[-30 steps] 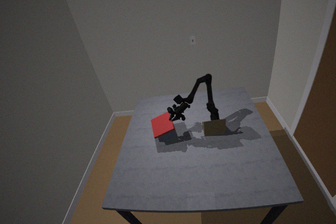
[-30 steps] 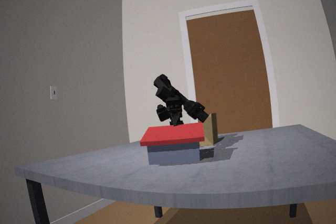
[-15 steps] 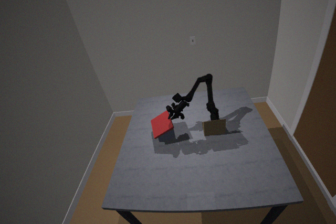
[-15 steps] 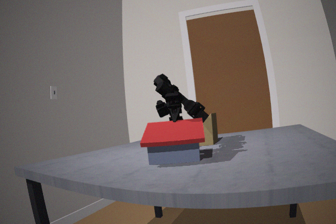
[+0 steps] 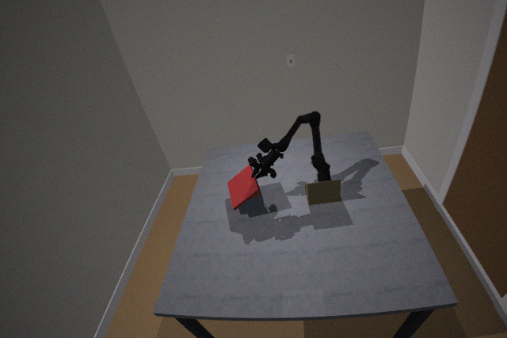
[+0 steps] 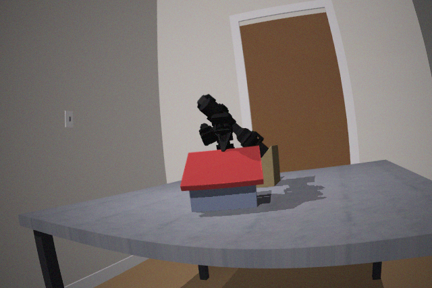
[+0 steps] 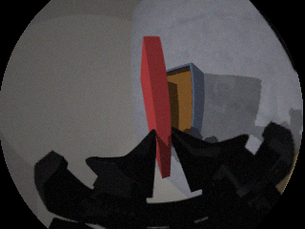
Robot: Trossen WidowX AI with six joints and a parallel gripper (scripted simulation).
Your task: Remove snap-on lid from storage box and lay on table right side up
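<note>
Now: the red lid 7 cm ahead of my gripper tip, 4 cm below it and 2 cm to the left of it. From my gripper tip the other things lie so: storage box: 11 cm below, 5 cm ahead, 1 cm to the left.
</note>
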